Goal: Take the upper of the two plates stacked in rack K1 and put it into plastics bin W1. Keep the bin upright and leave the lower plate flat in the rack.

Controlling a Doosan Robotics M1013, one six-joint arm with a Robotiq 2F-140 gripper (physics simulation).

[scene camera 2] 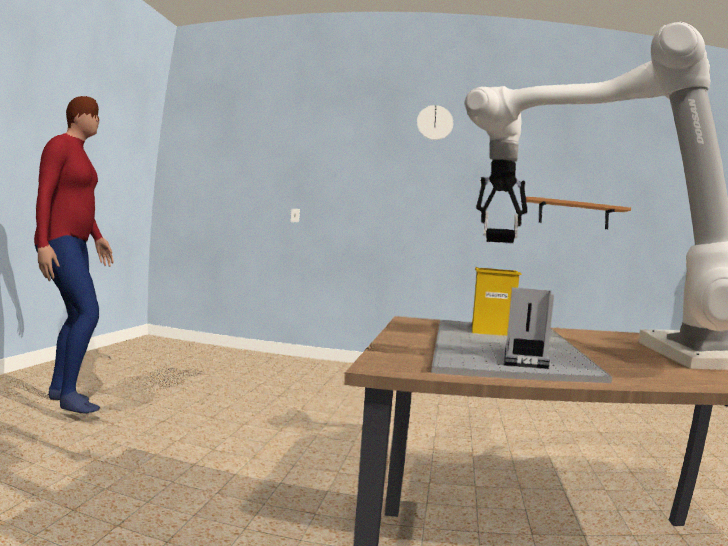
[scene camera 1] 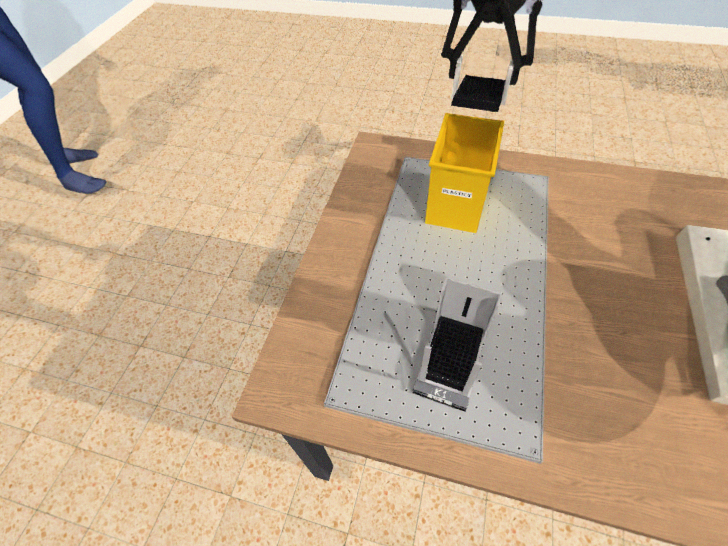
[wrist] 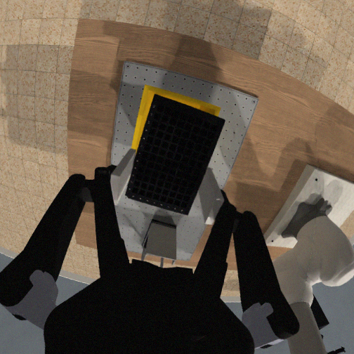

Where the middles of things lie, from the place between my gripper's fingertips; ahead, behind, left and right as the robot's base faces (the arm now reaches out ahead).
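My hand is 190 mm above the yellow plastics bin W1 (scene camera 1: 464, 159).
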